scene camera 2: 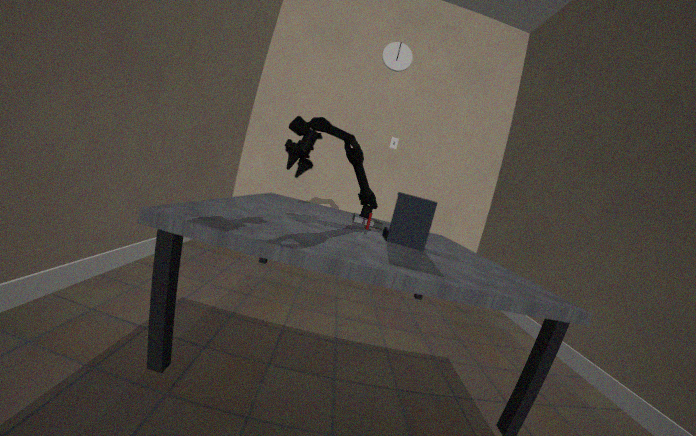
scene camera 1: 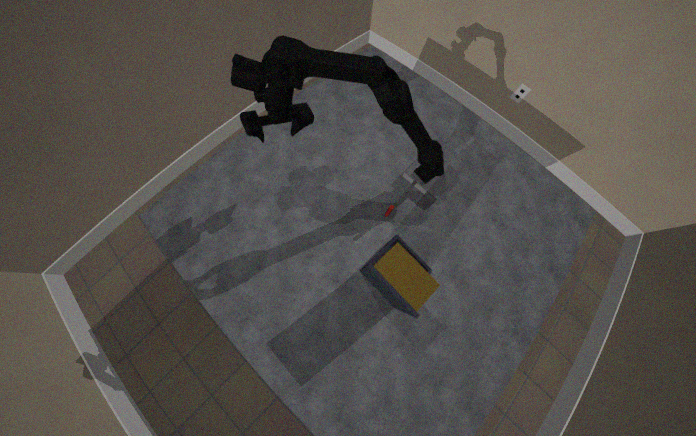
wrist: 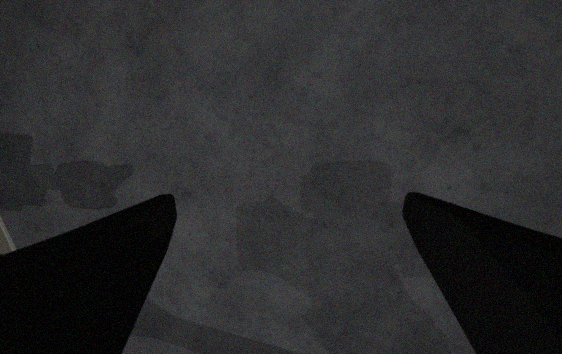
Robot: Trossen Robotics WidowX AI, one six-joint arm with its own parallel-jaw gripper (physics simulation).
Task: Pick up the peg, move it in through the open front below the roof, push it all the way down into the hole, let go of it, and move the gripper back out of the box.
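Places are measured from the arm's base along level axes (x left, y back, z up), in centimetres.
Pixels of known places: gripper, fingertip midpoint: (scene camera 2: pixel 291 173) (scene camera 1: pixel 277 138) (wrist: pixel 291 204); arm's base, link origin: (scene camera 2: pixel 364 217) (scene camera 1: pixel 425 172).
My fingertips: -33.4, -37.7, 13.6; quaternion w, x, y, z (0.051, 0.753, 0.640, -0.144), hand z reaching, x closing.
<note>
Ahead of a thing's pixels: the offset from my fingertips to its top centre, as dx, dy, dz. "*": to the spot under its first point.
The red peg @(+36.3, +16.6, -8.9) (scene camera 1: pixel 389 210) (scene camera 2: pixel 368 221) stands upright on the table, between the arm's base and the box. The box has dark blue-grey walls and a yellow roof (scene camera 1: pixel 405 277); its tall grey wall (scene camera 2: pixel 412 220) shows in scene camera 2. The hole and the inside of the box are hidden. My gripper (scene camera 1: pixel 277 137) (scene camera 2: pixel 292 172) (wrist: pixel 291 204) is open and empty, pointing down high above the table, well to the left of the peg and the box in both scene views. Neither the peg nor the box shows in the wrist view.
The grey table (scene camera 1: pixel 503 287) (scene camera 2: pixel 318 261) bears the arm's base (scene camera 1: pixel 430 166), which stands behind the peg. A small dark piece @(* +44.7, +4.5, -14.9) (scene camera 2: pixel 385 233) shows at the lower left of the box. Shadows of the arm and the box lie across the table.
</note>
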